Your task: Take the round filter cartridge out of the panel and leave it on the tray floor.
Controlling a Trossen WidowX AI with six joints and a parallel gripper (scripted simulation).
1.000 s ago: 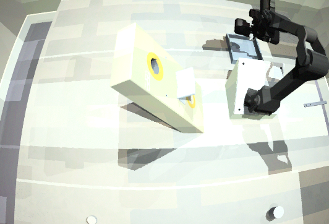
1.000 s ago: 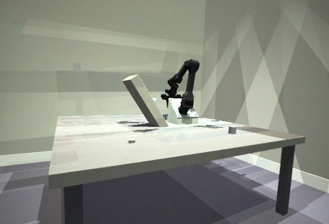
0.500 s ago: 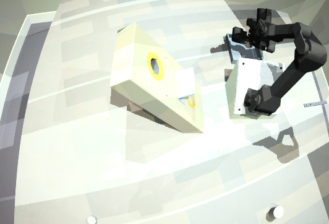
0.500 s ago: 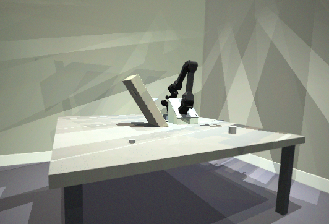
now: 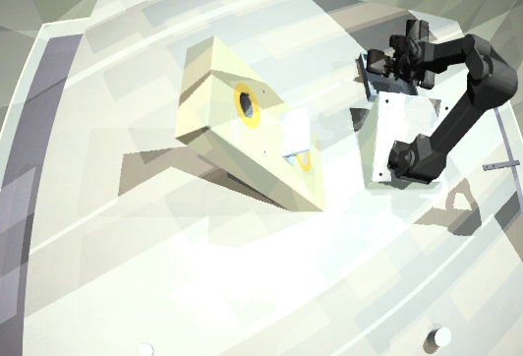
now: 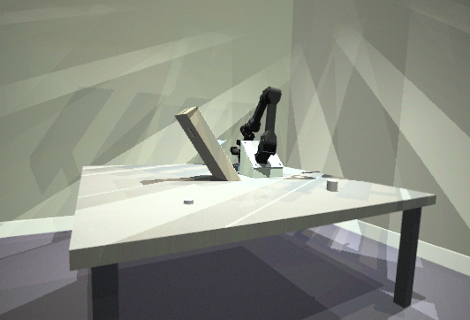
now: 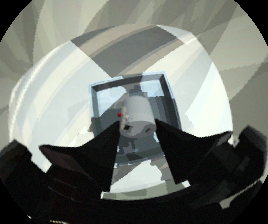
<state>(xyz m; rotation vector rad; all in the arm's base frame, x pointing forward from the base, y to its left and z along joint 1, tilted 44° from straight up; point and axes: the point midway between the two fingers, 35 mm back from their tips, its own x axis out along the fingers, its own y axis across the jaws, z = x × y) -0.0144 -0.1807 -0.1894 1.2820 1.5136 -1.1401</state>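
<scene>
Right now my gripper tip is 1 cm above the round filter cartridge. Also, from my gripper tip: tray: 1 cm to the right, 4 cm below; then cream service panel: 32 cm ahead, 32 cm to the left, 12 cm above.
</scene>
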